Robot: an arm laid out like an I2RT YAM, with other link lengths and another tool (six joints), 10 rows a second.
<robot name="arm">
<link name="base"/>
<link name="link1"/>
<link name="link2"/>
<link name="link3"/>
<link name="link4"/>
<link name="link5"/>
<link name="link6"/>
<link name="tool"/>
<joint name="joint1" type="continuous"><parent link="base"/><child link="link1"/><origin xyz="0 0 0.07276"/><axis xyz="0 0 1"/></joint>
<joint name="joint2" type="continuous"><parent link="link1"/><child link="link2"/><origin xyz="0.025 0.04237 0.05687" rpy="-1.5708 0 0"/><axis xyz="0 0 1"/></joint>
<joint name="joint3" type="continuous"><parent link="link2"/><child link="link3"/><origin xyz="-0.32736 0 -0.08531" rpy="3.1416 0 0"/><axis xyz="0 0 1"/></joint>
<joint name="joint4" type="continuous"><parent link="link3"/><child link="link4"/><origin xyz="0.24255 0.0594 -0.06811"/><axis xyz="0 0 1"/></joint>
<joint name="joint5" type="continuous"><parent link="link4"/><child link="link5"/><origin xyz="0.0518 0.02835 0.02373" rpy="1.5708 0 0"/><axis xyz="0 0 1"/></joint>
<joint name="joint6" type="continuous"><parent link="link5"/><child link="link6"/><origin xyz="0.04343 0 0.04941" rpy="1.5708 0 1.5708"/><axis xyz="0 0 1"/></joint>
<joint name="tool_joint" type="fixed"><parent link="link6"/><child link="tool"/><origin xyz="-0.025 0.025 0.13" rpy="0 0.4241 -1.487"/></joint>
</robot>
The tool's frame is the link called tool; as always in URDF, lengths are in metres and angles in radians. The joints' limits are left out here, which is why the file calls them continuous.
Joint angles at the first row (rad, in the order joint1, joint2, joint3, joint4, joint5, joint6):
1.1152, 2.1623, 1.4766, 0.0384, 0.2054, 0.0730
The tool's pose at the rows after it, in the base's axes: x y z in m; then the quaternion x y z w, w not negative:
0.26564 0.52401 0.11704 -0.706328 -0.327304 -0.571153 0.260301
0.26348 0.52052 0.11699 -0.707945 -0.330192 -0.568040 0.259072
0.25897 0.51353 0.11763 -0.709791 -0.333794 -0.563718 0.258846
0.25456 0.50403 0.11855 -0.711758 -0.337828 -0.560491 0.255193
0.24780 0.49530 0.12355 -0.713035 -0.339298 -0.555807 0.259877
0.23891 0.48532 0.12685 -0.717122 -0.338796 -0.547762 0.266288
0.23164 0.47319 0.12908 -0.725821 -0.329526 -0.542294 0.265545
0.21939 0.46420 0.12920 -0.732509 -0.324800 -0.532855 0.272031
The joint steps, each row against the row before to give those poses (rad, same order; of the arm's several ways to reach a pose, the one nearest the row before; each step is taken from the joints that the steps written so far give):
0.0000, 0.0084, 0.0002, 0.0017, 0.0002, -0.0093
0.0000, -0.0089, -0.0105, -0.0068, -0.0027, -0.0020
0.0000, -0.0211, -0.0283, -0.0025, -0.0058, -0.0021
0.0000, -0.0265, -0.0347, -0.0035, 0.0008, -0.0042
-0.0003, -0.0356, -0.0368, -0.0028, -0.0134, 0.0020
0.0003, -0.0376, -0.0435, -0.0031, -0.0182, 0.0103
0.0015, -0.0383, -0.0463, -0.0055, 0.0013, 0.0276
0.0086, -0.0338, -0.0479, 0.0022, -0.0119, 0.0259

